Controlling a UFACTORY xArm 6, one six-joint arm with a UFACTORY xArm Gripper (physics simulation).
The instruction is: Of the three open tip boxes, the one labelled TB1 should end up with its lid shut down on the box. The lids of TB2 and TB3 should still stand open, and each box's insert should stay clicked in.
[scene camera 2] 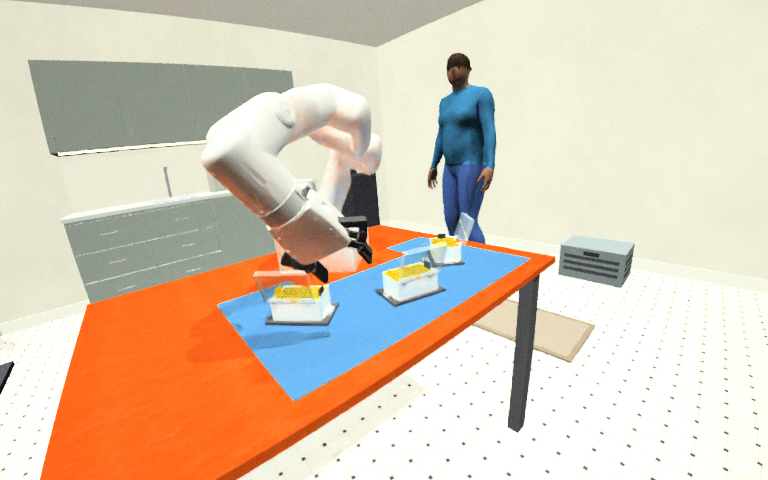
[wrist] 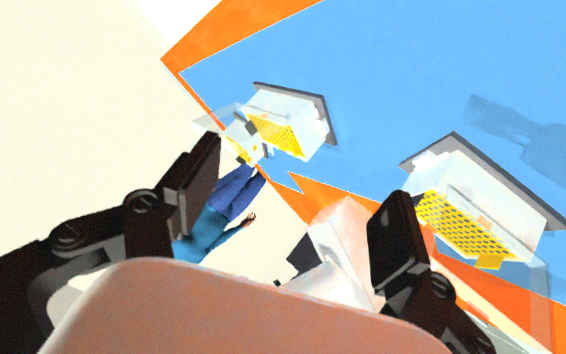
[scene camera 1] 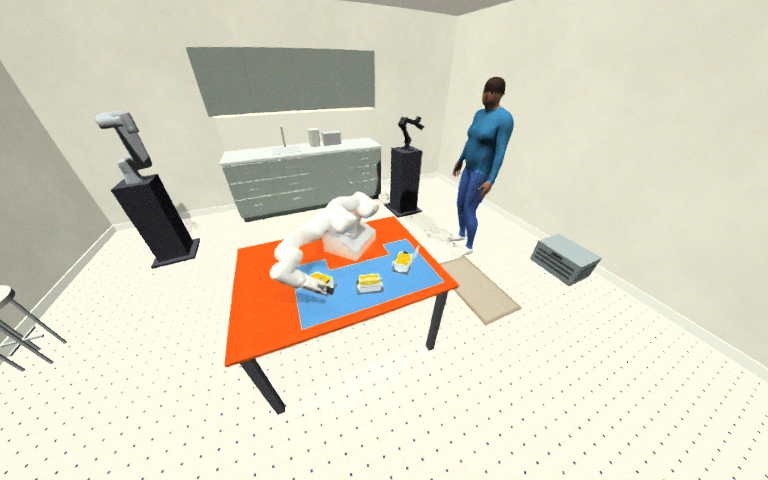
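There is a blue mat to be seen here, and together with it my gripper. The wrist view shows my gripper as well.
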